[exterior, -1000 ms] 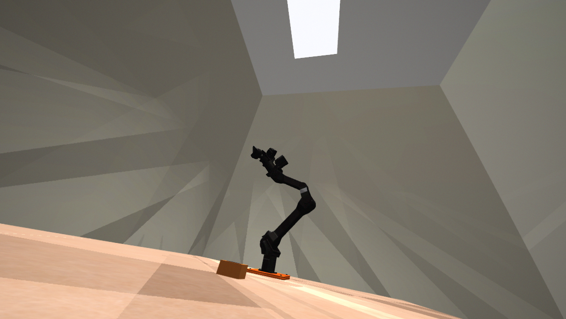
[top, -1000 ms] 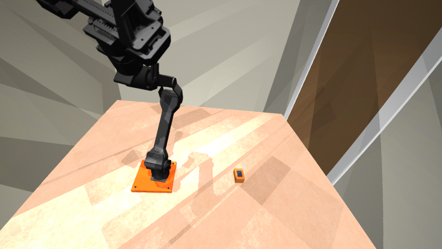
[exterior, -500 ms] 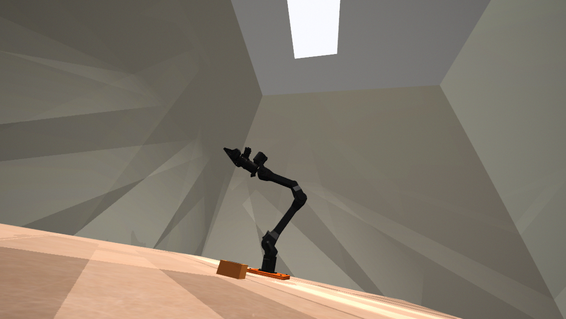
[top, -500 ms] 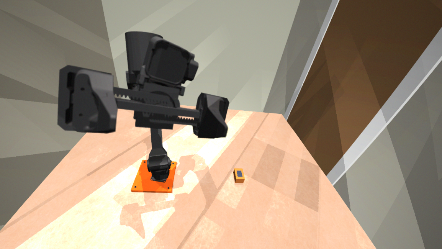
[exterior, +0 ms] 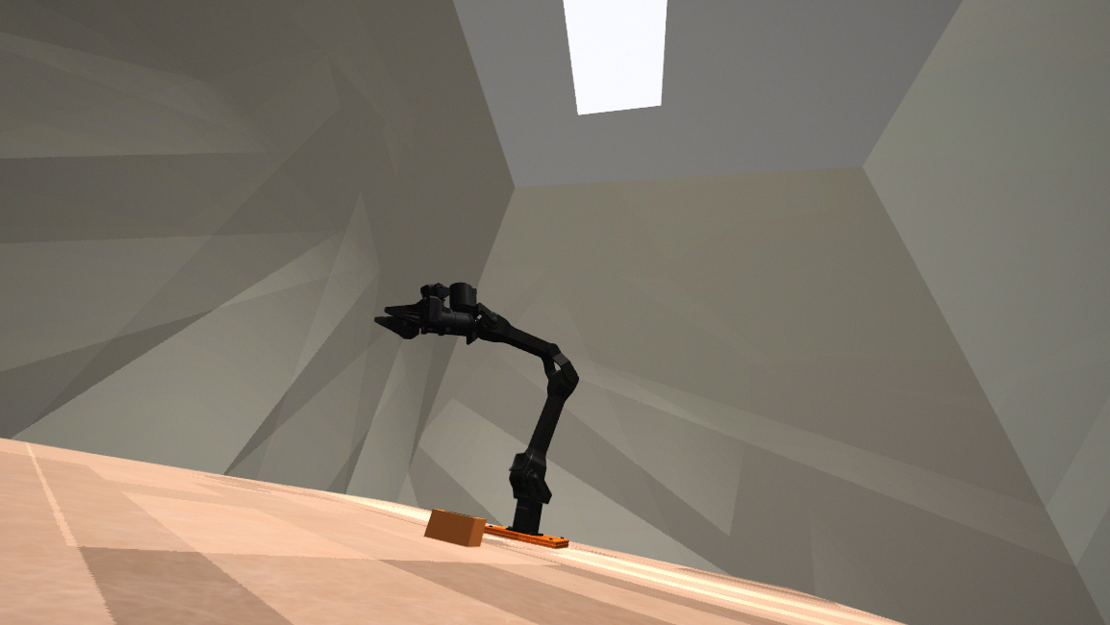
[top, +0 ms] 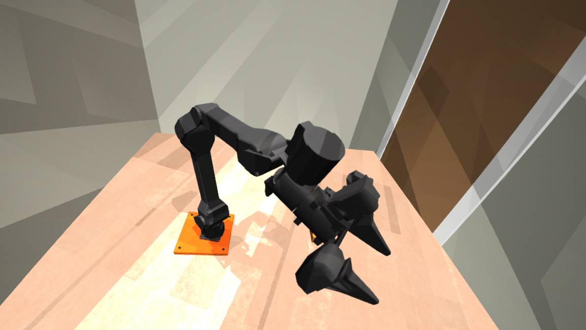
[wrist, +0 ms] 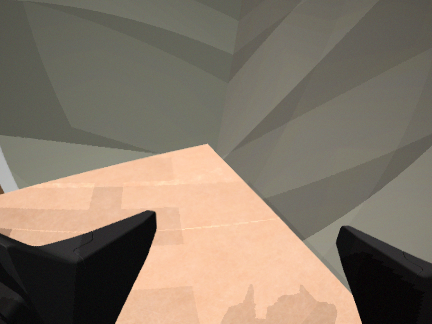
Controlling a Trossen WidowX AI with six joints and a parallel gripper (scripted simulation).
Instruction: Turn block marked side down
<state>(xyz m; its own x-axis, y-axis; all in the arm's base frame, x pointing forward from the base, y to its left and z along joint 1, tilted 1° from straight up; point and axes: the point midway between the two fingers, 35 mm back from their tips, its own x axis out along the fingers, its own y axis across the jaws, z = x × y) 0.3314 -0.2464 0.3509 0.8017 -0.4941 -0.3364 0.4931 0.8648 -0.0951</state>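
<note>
The orange block is 32 cm to the left of my gripper tip, 32 cm below it and 2 cm behind it.
</note>
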